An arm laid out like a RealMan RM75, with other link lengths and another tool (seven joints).
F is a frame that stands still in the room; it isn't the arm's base.
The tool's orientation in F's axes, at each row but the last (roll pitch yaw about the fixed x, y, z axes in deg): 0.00, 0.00, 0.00; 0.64, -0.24, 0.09; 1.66, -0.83, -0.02; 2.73, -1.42, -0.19; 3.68, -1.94, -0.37; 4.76, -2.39, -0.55; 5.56, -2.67, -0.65; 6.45, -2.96, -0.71; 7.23, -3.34, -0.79; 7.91, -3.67, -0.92; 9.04, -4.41, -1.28; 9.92, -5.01, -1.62
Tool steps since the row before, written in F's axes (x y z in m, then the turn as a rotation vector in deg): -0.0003, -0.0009, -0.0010, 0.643, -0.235, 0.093; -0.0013, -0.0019, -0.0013, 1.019, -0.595, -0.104; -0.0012, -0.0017, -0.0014, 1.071, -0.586, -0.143; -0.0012, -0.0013, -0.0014, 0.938, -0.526, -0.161; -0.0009, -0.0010, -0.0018, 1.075, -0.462, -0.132; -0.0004, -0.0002, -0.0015, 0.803, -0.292, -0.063; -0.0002, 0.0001, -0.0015, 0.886, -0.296, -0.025; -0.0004, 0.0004, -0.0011, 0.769, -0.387, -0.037; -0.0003, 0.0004, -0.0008, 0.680, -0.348, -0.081; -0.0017, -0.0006, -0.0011, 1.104, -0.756, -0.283; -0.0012, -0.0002, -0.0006, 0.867, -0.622, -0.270; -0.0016, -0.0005, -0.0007, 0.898, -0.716, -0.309
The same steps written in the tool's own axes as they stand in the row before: -0.0003, -0.0009, -0.0010, 0.643, -0.235, 0.093; -0.0013, -0.0019, -0.0013, 1.018, -0.598, -0.102; -0.0012, -0.0017, -0.0013, 1.069, -0.590, -0.141; -0.0012, -0.0014, -0.0013, 0.935, -0.531, -0.159; -0.0010, -0.0011, -0.0017, 1.073, -0.465, -0.139; -0.0005, -0.0003, -0.0015, 0.802, -0.291, -0.073; -0.0003, 0.0000, -0.0015, 0.887, -0.291, -0.038; -0.0005, 0.0003, -0.0011, 0.771, -0.384, -0.034; -0.0004, 0.0003, -0.0008, 0.679, -0.351, -0.077; -0.0018, -0.0008, -0.0009, 1.096, -0.780, -0.249; -0.0012, -0.0003, -0.0005, 0.857, -0.648, -0.238; -0.0016, -0.0006, -0.0005, 0.887, -0.747, -0.263
